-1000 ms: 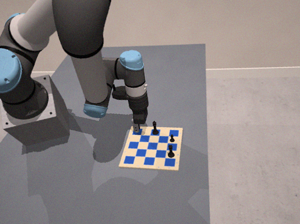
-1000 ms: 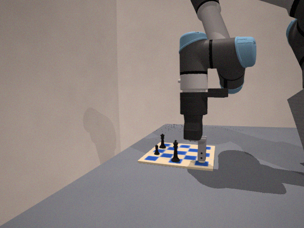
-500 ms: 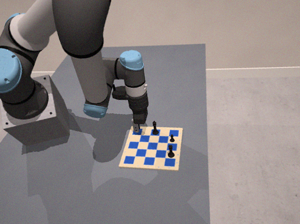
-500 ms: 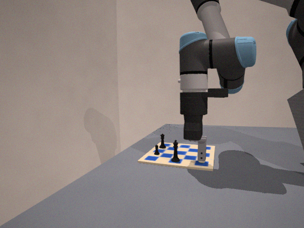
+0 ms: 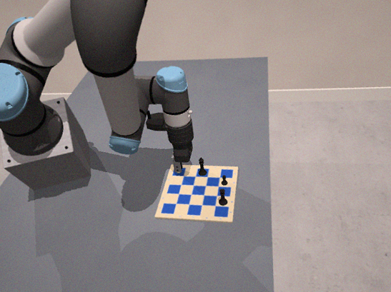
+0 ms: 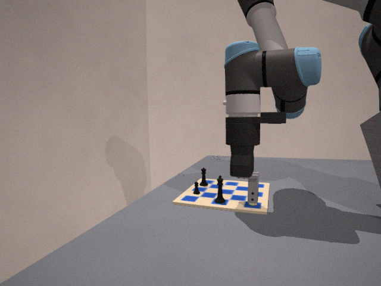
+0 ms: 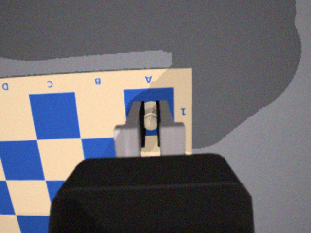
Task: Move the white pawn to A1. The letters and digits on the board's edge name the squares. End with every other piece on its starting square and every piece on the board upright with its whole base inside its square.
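My hand is 1 cm above the white pawn. From my hand the other things lie so: king: 8 cm ahead, 1 cm above; then black pawn: 15 cm ahead, 3 cm to the right, 1 cm below; then chessboard: 8 cm ahead, 7 cm to the right, 3 cm below.
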